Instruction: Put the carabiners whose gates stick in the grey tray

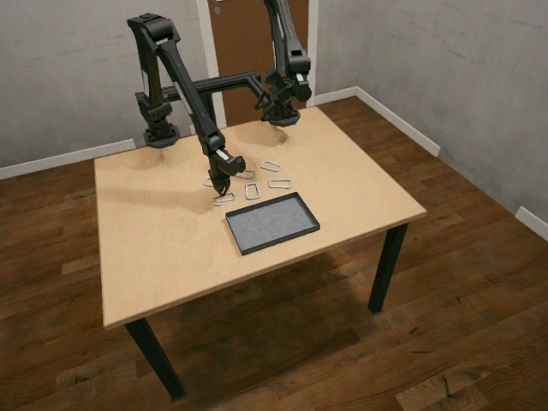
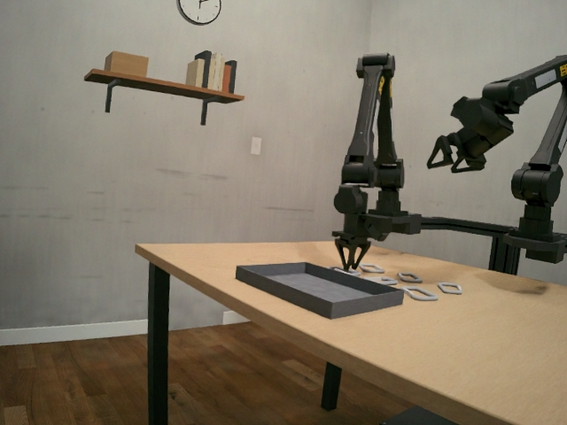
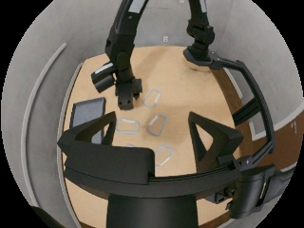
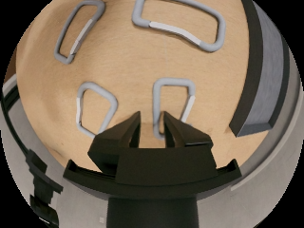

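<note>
My right gripper is now 220 mm short of the grey tray, 150 mm to the right of it and 10 mm above it.
</note>
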